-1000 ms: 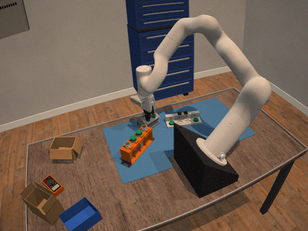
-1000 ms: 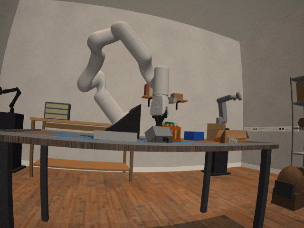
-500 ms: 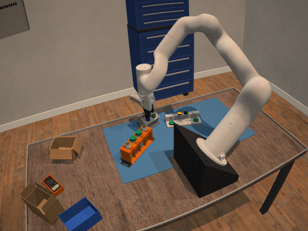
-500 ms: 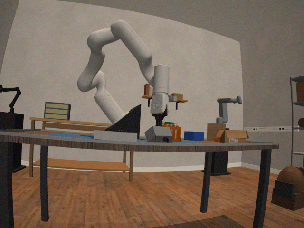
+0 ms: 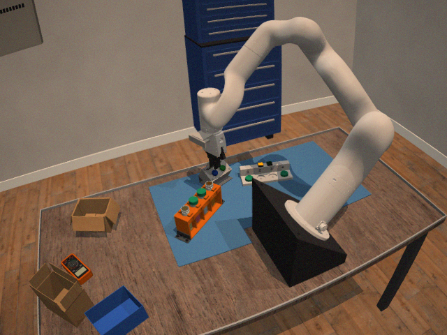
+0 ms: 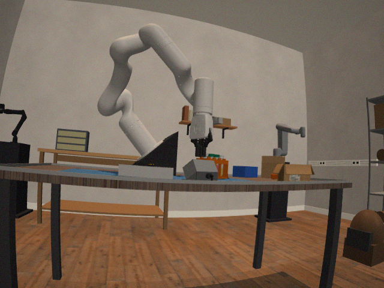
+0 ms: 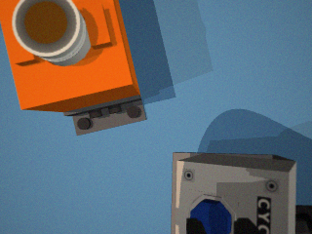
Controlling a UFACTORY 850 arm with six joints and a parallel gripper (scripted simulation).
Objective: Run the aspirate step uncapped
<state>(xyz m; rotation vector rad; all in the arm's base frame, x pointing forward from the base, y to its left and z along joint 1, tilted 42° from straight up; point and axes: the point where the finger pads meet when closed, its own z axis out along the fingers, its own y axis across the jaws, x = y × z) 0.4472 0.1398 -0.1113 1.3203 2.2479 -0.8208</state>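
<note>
Now: the blue key 50 mm below my hand. The rest, counted from my hand: green key (20 mm ahead, 40 mm to the right, 50 mm below); then grey key housing (20 mm ahead, 20 mm to the right, 60 mm below); then multimeter (290 mm behind, 620 mm to the left, 100 mm below).
</note>
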